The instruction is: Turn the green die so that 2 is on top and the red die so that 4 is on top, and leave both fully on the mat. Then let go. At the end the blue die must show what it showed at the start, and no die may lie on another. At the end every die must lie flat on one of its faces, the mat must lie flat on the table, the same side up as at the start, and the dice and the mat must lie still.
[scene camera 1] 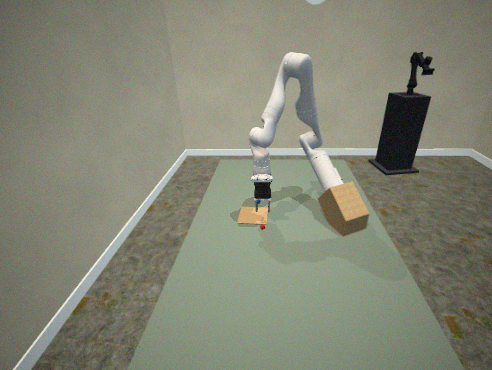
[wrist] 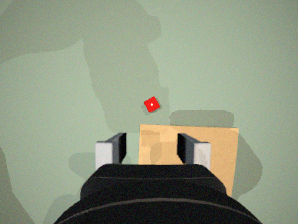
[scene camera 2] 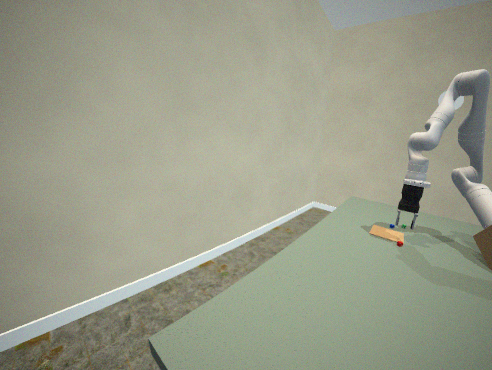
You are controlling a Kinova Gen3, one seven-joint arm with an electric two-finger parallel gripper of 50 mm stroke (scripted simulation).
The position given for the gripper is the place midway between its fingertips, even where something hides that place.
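The wrist view shows the gripper [wrist: 151, 143], and a tan mat [wrist: 158, 143] is visible along with it.
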